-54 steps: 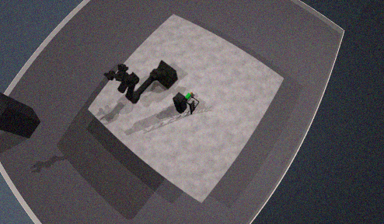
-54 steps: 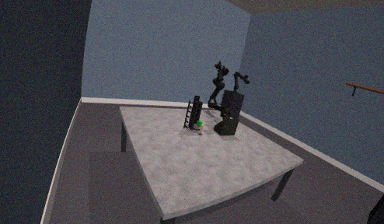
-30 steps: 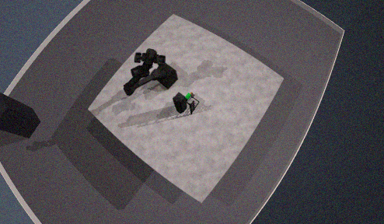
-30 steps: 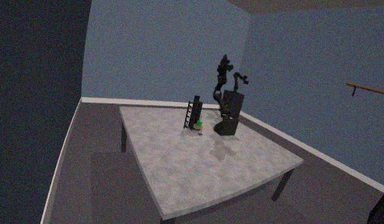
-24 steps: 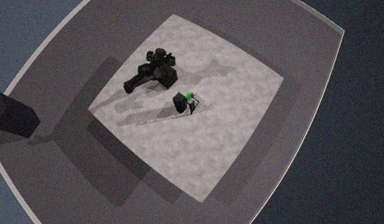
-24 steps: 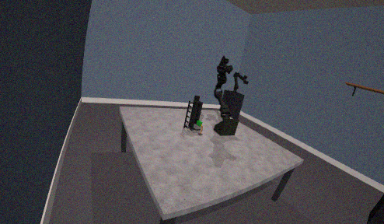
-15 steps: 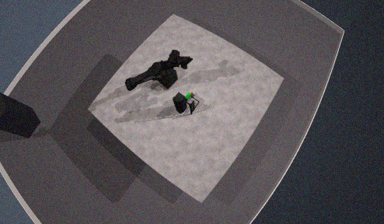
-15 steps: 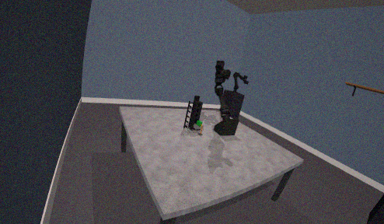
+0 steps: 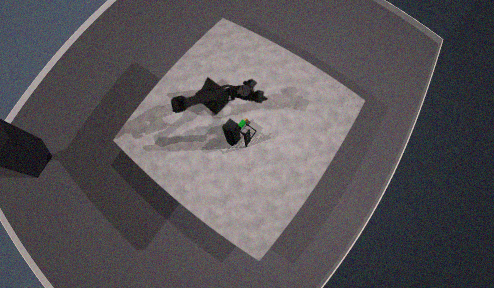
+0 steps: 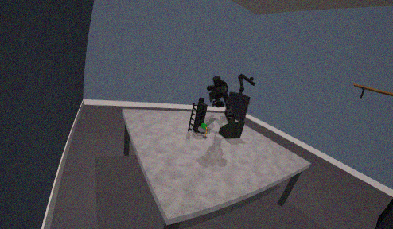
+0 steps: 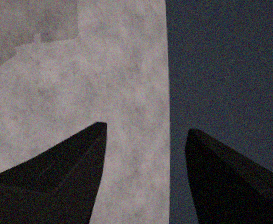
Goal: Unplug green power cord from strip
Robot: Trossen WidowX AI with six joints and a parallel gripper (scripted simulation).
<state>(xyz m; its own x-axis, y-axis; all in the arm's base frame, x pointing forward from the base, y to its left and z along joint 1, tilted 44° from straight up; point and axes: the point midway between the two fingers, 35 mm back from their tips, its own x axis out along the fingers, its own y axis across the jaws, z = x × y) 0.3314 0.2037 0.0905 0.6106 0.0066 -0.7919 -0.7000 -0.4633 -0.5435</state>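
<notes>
Now: the green plug 210 mm below my gripper tip, 150 mm to the right of it and 60 mm behind it.
</notes>
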